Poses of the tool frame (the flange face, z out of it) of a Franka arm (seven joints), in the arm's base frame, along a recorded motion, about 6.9 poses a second.
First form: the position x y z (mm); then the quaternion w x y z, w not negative.
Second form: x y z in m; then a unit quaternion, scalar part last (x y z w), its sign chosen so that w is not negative. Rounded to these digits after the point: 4 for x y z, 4 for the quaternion.
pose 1, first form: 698.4, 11.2, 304.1, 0.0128, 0.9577, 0.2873, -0.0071
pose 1, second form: 0.6984, 0.0112, 0.3041, 0.9577, 0.2873, -0.0071, 0.0128
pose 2, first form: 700.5, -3.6, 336.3, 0.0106, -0.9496, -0.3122, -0.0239
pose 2, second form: 0.7005, -0.0036, 0.3363, -0.9496, -0.3122, -0.0239, 0.0106
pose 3, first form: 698.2, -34.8, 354.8, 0.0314, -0.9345, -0.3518, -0.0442
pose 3, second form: 0.6982, -0.0348, 0.3548, -0.9345, -0.3518, -0.0442, 0.0314
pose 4, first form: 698.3, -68.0, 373.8, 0.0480, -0.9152, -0.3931, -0.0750
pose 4, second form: 0.6983, -0.0680, 0.3738, -0.9152, -0.3931, -0.0750, 0.0480
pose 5, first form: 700.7, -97.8, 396.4, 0.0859, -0.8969, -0.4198, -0.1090
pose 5, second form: 0.7007, -0.0978, 0.3964, -0.8969, -0.4198, -0.1090, 0.0859
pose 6, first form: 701.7, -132.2, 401.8, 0.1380, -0.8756, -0.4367, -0.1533
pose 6, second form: 0.7017, -0.1322, 0.4018, -0.8756, -0.4367, -0.1533, 0.1380
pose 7, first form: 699.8, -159.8, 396.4, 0.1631, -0.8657, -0.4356, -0.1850
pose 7, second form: 0.6998, -0.1598, 0.3964, -0.8657, -0.4356, -0.1850, 0.1631
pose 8, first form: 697.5, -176.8, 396.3, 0.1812, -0.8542, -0.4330, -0.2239
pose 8, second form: 0.6975, -0.1768, 0.3963, -0.8542, -0.4330, -0.2239, 0.1812
